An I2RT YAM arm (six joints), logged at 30 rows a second.
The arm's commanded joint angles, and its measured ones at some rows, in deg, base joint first. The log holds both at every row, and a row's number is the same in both.
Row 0, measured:
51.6 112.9 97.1 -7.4 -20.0 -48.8
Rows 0 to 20, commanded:
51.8 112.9 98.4 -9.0 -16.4 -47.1
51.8 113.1 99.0 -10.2 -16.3 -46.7
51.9 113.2 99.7 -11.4 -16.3 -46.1
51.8 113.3 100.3 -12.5 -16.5 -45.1
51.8 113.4 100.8 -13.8 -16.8 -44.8
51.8 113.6 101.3 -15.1 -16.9 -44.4
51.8 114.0 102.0 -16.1 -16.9 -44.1
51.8 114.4 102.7 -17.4 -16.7 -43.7
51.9 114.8 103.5 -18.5 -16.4 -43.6
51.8 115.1 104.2 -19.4 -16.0 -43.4
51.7 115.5 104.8 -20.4 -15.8 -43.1
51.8 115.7 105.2 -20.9 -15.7 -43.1
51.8 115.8 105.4 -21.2 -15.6 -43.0
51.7 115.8 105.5 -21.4 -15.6 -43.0
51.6 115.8 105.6 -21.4 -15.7 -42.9
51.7 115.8 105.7 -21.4 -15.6 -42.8
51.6 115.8 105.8 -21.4 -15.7 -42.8
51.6 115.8 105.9 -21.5 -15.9 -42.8
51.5 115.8 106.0 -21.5 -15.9 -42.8
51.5 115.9 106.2 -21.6 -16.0 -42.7
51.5 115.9 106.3 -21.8 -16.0 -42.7
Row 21, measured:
51.7 115.5 103.7 -21.0 -16.8 -44.7
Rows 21 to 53, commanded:
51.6 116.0 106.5 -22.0 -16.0 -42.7
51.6 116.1 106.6 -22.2 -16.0 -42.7
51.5 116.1 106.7 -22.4 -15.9 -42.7
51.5 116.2 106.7 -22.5 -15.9 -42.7
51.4 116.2 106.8 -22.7 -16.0 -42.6
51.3 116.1 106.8 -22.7 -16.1 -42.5
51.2 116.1 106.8 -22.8 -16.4 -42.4
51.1 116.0 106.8 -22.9 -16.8 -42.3
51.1 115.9 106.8 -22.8 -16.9 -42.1
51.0 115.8 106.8 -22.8 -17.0 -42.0
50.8 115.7 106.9 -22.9 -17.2 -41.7
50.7 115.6 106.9 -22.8 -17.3 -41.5
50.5 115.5 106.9 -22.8 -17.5 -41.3
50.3 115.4 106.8 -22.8 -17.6 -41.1
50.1 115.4 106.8 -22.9 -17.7 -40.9
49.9 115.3 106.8 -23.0 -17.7 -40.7
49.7 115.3 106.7 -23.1 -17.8 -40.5
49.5 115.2 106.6 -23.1 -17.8 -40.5
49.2 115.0 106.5 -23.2 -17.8 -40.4
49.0 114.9 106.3 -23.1 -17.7 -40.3
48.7 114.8 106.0 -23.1 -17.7 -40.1
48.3 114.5 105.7 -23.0 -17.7 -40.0
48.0 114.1 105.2 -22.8 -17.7 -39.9
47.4 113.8 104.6 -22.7 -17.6 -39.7
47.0 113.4 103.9 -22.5 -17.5 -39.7
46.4 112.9 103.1 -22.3 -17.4 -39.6
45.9 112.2 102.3 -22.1 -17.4 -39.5
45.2 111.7 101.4 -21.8 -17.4 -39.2
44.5 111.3 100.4 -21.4 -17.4 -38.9
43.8 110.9 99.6 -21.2 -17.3 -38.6
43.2 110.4 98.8 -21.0 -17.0 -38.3
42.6 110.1 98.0 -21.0 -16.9 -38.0
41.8 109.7 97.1 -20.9 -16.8 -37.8
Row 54, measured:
44.5 114.3 99.7 -23.5 -16.8 -39.7
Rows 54 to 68, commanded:
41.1 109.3 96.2 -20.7 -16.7 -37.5
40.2 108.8 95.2 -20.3 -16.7 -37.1
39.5 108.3 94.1 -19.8 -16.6 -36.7
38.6 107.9 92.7 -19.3 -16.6 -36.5
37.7 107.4 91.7 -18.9 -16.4 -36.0
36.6 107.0 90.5 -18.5 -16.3 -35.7
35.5 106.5 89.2 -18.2 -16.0 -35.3
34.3 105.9 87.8 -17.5 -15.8 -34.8
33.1 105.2 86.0 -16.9 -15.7 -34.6
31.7 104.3 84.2 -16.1 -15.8 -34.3
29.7 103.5 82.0 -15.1 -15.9 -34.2
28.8 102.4 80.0 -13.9 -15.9 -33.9
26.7 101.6 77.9 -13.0 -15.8 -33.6
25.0 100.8 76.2 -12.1 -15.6 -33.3
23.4 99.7 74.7 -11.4 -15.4 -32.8
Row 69, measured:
29.1 105.0 79.5 -17.5 -16.0 -35.2
